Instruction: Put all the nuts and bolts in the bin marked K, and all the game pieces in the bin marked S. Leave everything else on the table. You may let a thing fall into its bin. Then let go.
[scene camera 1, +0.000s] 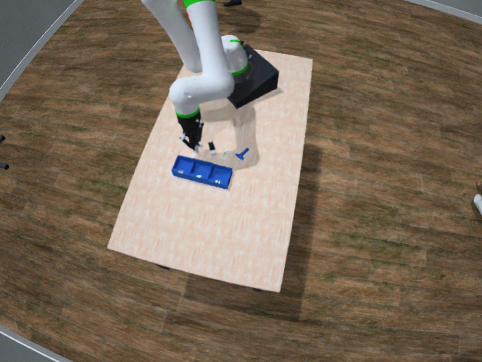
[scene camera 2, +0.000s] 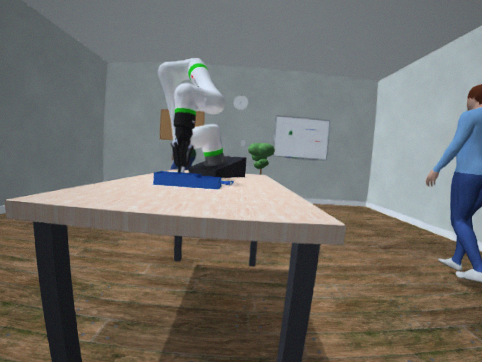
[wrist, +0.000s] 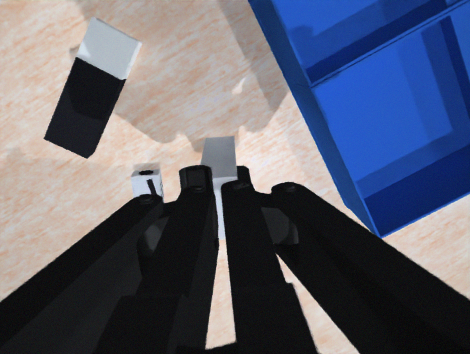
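Seen in the pictures: gripper, fingertip midpoint: (scene camera 1: 196, 152) (wrist: 222, 160); arm's base, link origin: (scene camera 1: 240, 72) (scene camera 2: 215, 162).
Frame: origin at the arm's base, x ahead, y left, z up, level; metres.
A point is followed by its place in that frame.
Note:
My gripper (scene camera 1: 196, 149) @(x 0.473, y -0.125, z -0.079 m) (scene camera 2: 181, 170) (wrist: 222, 160) @(x 0.473, y -0.125, z -0.079 m) is shut with nothing between its fingers, low over the table beside the blue bin tray. The three-compartment tray (scene camera 1: 187, 178) @(x 0.611, y -0.130, z -0.068 m) (scene camera 2: 187, 181) @(x 0.616, y -0.068, z -0.061 m) (wrist: 331, 150) @(x 0.523, y -0.145, z -0.051 m) has small pale labels whose letters are too small to read. A small white block (wrist: 146, 184) @(x 0.433, y -0.110, z -0.071 m) with black marks lies left of the fingertips in the wrist view, partly hidden by a finger. No nut shows in the wrist view, where the fingers cover part of the table. A small pale thing (scene camera 1: 226, 154) @(x 0.462, y 0.014, z -0.077 m), too small to identify, lies right of the gripper in scene camera 1.
A black-and-white block (scene camera 1: 212, 147) @(x 0.439, y -0.055, z -0.069 m) (wrist: 92, 90) @(x 0.443, y -0.056, z -0.069 m) lies near the gripper. A blue T-shaped thing (scene camera 1: 242, 153) (scene camera 2: 228, 183) lies farther right on the table (scene camera 1: 200, 225) @(x 0.804, y -0.031, z -0.083 m) (scene camera 2: 175, 207) @(x 0.940, y -0.035, z -0.082 m). The arm's black base block (scene camera 1: 260, 80) @(x 0.060, y 0.114, z 0.014 m) (scene camera 2: 232, 168) @(x 0.094, y 0.111, z -0.026 m) stands at the back.

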